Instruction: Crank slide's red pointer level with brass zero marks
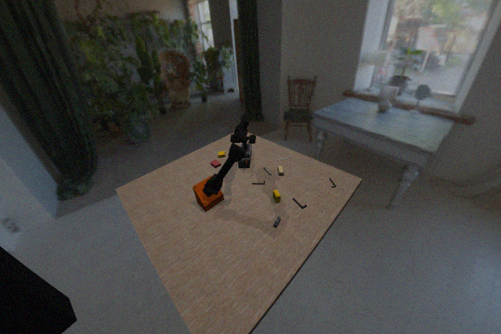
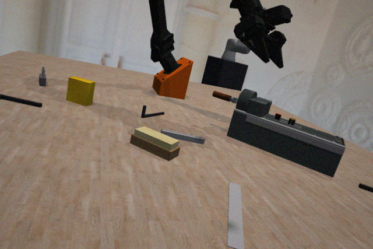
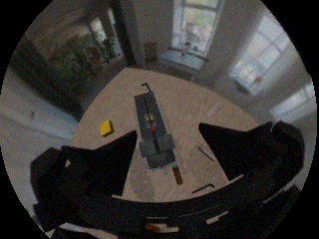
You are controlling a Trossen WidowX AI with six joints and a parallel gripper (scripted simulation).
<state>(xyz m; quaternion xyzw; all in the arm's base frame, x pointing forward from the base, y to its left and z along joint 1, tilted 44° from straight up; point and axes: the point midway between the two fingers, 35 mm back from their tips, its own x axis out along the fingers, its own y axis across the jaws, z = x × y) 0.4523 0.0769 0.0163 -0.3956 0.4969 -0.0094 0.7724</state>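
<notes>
The brown crank handle lies 9 cm behind my gripper tip, 6 cm to the right of it and 11 cm below it. Round my gripper tip: red pointer (2 cm ahead, 4 cm to the left, 12 cm below); red block (16 cm behind, 22 cm to the left, 19 cm below); grey bar (1 cm behind, 20 cm to the right, 20 cm below).
</notes>
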